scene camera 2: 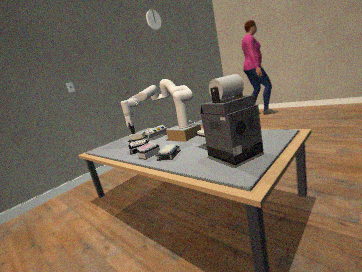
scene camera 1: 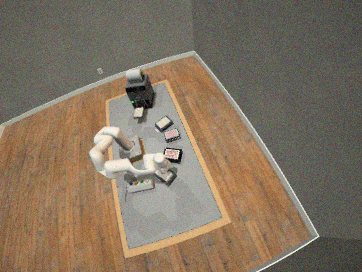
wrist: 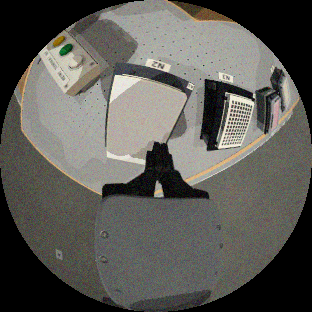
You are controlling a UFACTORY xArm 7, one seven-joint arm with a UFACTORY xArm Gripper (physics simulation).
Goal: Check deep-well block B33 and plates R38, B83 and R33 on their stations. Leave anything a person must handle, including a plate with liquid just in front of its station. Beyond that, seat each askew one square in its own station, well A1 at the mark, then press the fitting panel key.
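My gripper (scene camera 2: 132, 129) (wrist: 157, 150) is shut and empty, above the near edge of a pale, smooth-topped plate (wrist: 145, 117) on dark station N2 (wrist: 137, 72). The station's rim shows along the plate's far side, with an A1 tag at the far right corner. On black station N3 (wrist: 212, 107) a white many-welled plate (scene camera 1: 173, 154) (wrist: 236, 121) lies toward the right, with a broad black strip at its left. A pink-topped plate (scene camera 1: 172, 134) (scene camera 2: 148, 147) (wrist: 275, 112) and a pale-topped one (scene camera 1: 163, 123) (scene camera 2: 169, 149) stand beyond. Plate names are unreadable.
The panel (scene camera 1: 141, 186) (wrist: 77, 67) stands left of N2, with yellow, green and white keys in the wrist view. A tall dark machine (scene camera 1: 139, 91) (scene camera 2: 234, 130) stands at the table's other end, a pale plate (scene camera 1: 138, 112) before it. A person (scene camera 2: 253, 52) is beyond the table.
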